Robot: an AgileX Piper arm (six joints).
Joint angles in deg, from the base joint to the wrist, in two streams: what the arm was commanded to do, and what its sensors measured. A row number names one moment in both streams.
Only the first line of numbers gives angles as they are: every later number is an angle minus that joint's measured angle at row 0.
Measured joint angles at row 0: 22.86 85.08 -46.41 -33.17 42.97 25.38
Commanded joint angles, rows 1 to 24: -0.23 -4.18 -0.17 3.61 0.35 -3.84; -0.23 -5.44 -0.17 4.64 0.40 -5.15; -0.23 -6.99 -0.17 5.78 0.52 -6.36; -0.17 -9.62 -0.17 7.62 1.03 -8.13; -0.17 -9.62 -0.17 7.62 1.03 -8.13; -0.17 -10.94 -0.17 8.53 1.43 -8.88; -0.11 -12.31 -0.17 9.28 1.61 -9.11; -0.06 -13.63 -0.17 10.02 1.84 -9.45; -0.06 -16.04 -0.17 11.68 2.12 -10.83; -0.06 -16.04 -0.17 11.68 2.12 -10.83; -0.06 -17.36 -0.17 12.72 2.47 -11.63; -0.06 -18.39 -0.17 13.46 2.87 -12.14; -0.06 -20.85 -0.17 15.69 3.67 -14.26; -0.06 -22.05 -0.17 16.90 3.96 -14.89; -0.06 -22.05 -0.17 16.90 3.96 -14.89; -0.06 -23.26 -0.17 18.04 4.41 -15.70; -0.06 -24.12 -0.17 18.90 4.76 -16.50; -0.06 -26.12 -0.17 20.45 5.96 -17.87; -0.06 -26.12 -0.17 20.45 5.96 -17.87; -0.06 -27.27 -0.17 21.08 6.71 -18.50; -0.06 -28.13 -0.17 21.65 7.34 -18.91; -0.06 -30.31 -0.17 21.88 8.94 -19.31; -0.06 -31.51 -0.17 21.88 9.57 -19.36; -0.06 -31.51 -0.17 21.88 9.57 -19.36
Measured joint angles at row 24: 0.00 -28.70 0.00 21.20 7.34 -17.99
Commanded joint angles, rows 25 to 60: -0.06 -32.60 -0.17 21.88 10.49 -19.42; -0.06 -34.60 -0.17 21.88 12.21 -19.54; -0.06 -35.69 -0.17 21.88 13.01 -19.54; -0.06 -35.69 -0.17 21.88 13.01 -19.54; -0.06 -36.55 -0.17 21.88 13.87 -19.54; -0.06 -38.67 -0.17 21.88 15.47 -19.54; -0.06 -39.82 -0.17 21.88 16.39 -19.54; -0.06 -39.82 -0.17 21.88 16.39 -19.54; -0.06 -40.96 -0.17 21.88 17.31 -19.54; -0.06 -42.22 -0.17 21.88 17.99 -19.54; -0.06 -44.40 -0.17 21.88 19.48 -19.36; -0.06 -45.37 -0.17 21.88 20.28 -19.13; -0.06 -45.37 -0.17 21.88 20.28 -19.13; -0.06 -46.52 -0.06 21.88 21.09 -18.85; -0.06 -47.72 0.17 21.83 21.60 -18.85; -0.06 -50.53 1.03 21.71 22.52 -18.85; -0.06 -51.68 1.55 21.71 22.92 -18.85; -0.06 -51.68 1.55 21.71 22.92 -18.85; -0.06 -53.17 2.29 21.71 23.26 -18.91; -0.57 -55.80 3.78 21.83 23.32 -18.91; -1.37 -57.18 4.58 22.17 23.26 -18.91; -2.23 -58.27 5.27 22.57 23.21 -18.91; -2.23 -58.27 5.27 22.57 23.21 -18.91; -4.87 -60.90 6.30 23.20 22.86 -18.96; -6.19 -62.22 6.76 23.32 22.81 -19.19; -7.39 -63.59 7.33 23.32 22.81 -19.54; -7.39 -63.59 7.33 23.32 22.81 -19.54; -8.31 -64.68 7.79 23.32 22.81 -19.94; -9.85 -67.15 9.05 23.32 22.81 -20.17; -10.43 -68.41 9.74 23.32 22.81 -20.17; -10.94 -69.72 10.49 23.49 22.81 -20.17; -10.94 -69.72 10.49 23.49 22.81 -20.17; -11.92 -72.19 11.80 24.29 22.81 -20.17; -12.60 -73.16 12.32 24.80 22.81 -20.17; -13.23 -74.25 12.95 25.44 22.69 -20.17; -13.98 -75.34 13.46 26.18 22.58 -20.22
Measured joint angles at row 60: -12.15 -72.65 12.09 24.58 23.09 -19.42
